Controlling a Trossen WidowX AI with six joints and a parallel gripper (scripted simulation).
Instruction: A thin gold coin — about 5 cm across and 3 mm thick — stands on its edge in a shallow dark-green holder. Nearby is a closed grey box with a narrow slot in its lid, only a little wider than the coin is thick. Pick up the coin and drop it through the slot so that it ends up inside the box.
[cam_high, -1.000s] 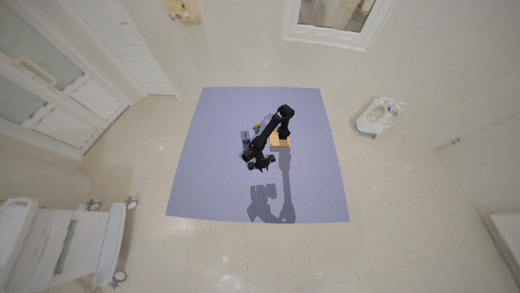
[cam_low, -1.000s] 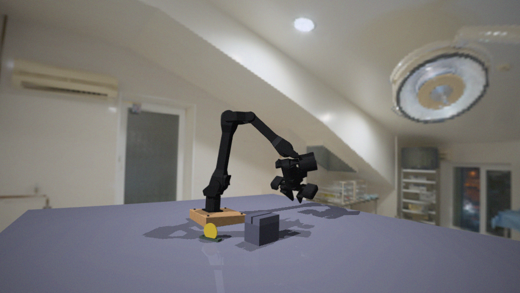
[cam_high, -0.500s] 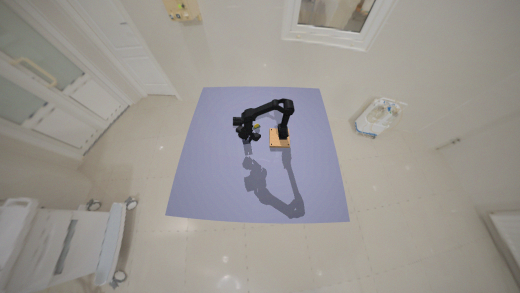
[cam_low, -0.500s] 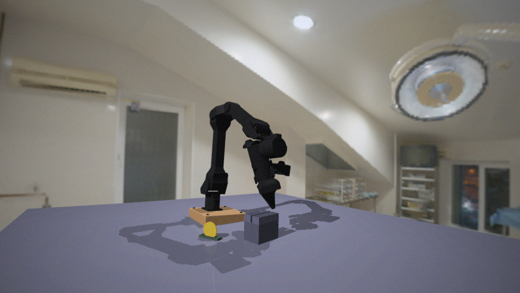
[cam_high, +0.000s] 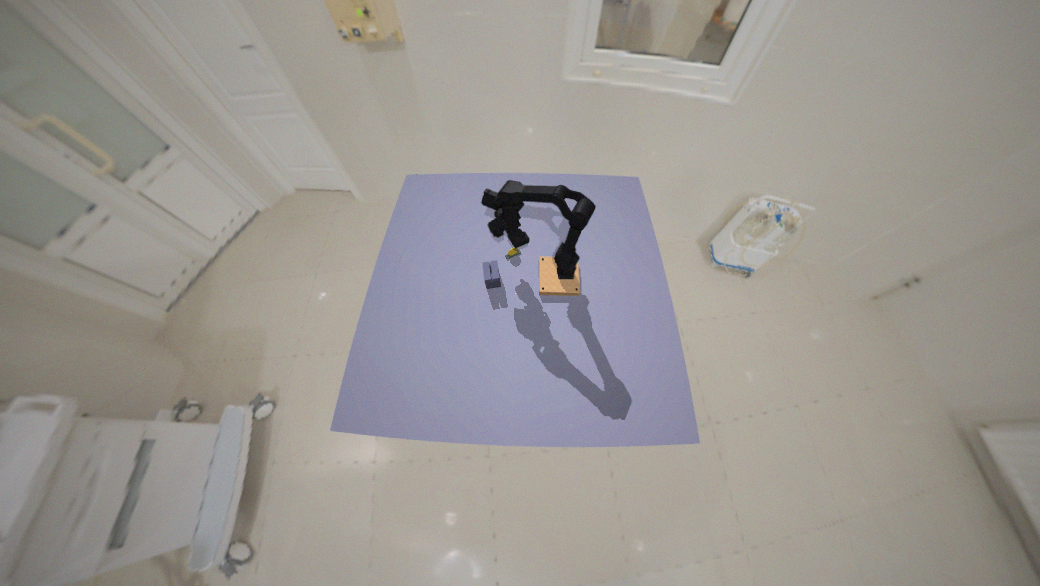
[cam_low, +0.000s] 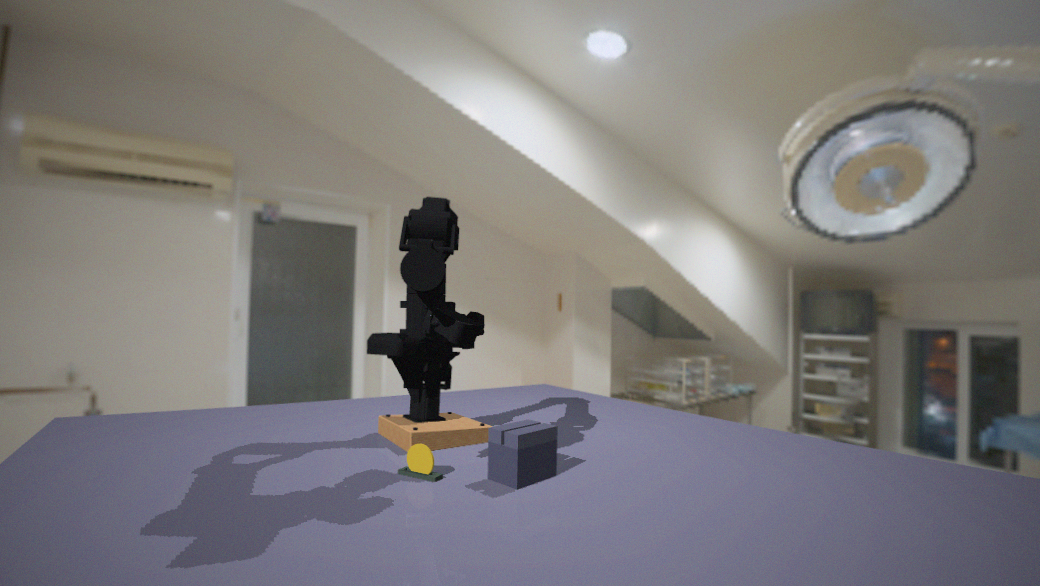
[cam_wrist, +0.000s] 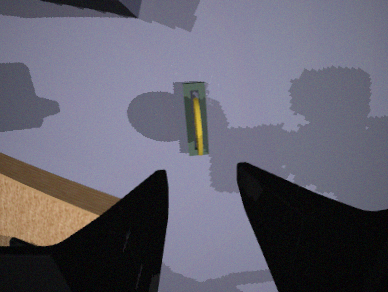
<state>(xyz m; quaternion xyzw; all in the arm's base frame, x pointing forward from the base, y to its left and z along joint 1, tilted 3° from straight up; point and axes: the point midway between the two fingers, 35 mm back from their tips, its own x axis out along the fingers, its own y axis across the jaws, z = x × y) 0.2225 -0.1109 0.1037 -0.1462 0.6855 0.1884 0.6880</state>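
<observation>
Now: the gold coin 9 cm below my gripper tip.
</observation>
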